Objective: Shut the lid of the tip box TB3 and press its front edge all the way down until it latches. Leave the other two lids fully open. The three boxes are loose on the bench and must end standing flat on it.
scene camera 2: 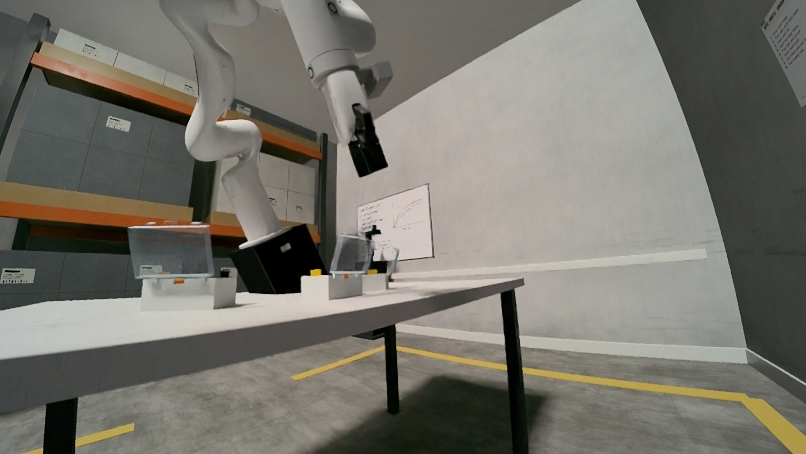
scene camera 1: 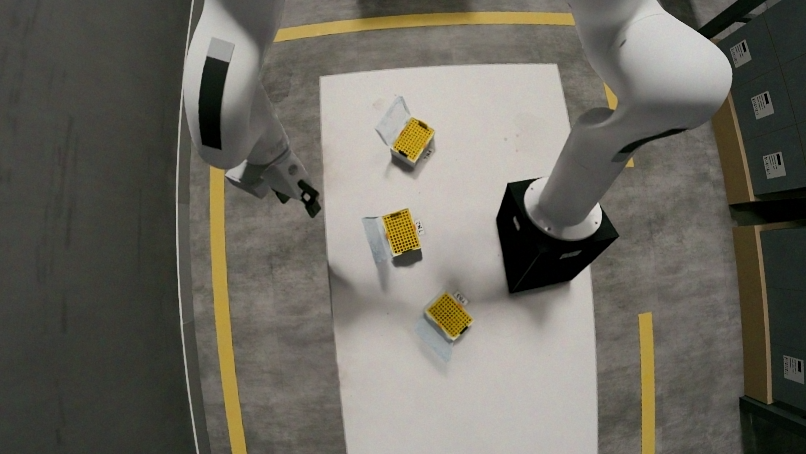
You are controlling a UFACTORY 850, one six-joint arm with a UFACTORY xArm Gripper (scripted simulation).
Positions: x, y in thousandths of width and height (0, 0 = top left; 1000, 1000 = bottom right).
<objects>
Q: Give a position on a tip box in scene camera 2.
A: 251, 646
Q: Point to a lid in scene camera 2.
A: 437, 563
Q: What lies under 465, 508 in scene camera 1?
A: A lid.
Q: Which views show the gripper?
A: Scene camera 2 and scene camera 1: all of them.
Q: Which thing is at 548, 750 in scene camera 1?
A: A lid.
</objects>
